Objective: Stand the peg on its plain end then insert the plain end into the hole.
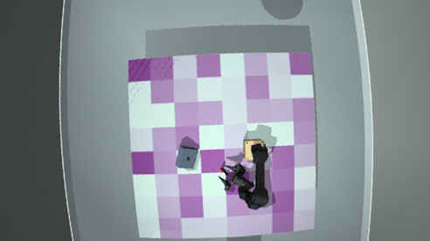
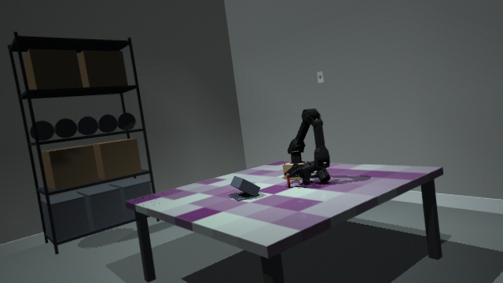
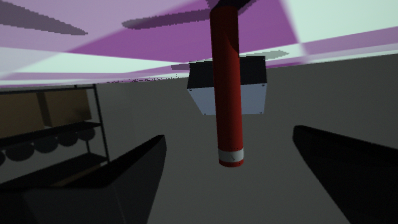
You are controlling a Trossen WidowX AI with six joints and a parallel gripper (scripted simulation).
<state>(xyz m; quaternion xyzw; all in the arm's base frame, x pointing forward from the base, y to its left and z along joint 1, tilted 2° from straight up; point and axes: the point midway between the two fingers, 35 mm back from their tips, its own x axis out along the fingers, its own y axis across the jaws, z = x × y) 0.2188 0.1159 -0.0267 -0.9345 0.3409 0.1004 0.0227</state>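
My gripper tip is now 10 mm to the right of the red peg, 10 mm past it and 10 mm above it. Also, from my gripper tip: grey sloped panel: 200 mm ahead, 130 mm to the right, 20 mm below.
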